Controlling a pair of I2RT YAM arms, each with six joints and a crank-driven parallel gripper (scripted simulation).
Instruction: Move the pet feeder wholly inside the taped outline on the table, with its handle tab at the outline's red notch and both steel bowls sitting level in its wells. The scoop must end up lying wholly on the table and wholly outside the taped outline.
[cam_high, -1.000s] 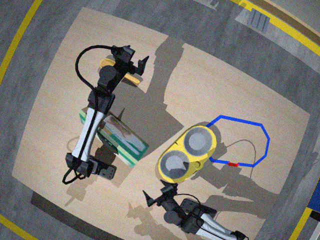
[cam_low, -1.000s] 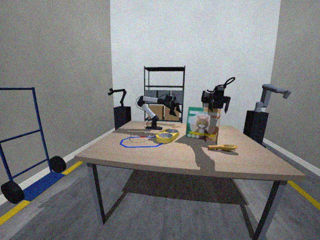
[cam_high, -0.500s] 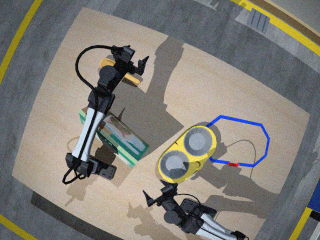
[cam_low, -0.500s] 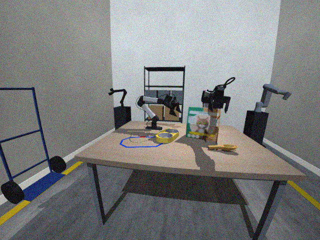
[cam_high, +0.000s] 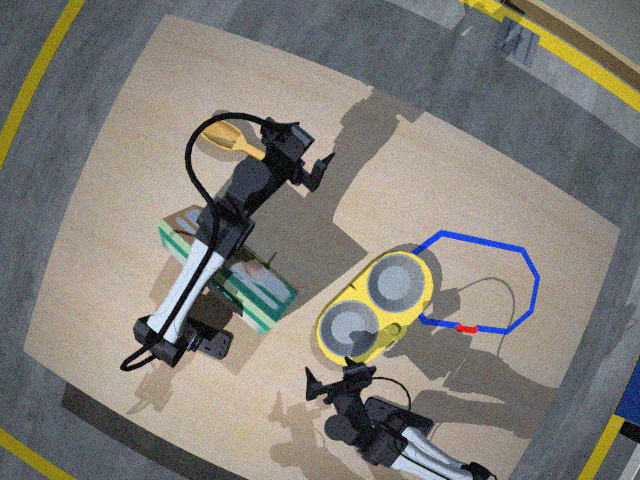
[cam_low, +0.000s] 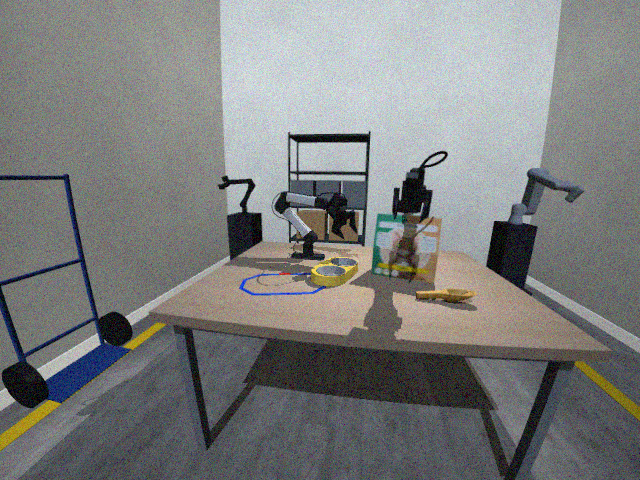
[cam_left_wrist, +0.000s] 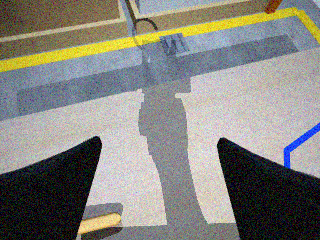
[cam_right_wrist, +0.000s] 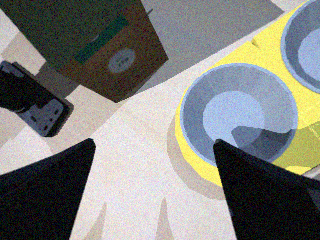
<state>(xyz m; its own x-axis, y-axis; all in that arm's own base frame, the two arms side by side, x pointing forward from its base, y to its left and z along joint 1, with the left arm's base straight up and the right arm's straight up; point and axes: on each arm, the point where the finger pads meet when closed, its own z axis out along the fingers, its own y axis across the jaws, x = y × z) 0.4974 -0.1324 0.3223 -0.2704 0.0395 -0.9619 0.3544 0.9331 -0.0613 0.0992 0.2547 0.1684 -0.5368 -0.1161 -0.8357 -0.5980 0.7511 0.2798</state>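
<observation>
Now: right hand 140 mm short of the yellow pet feeder, 70 mm to the left of it and 170 mm above it. From my right hand the other things lie so: blue taped outline: 300 mm ahead, 290 mm to the right, 180 mm below; then wooden scoop: 370 mm ahead, 420 mm to the left, 160 mm below; then pet food package: 90 mm ahead, 280 mm to the left, 30 mm below.
</observation>
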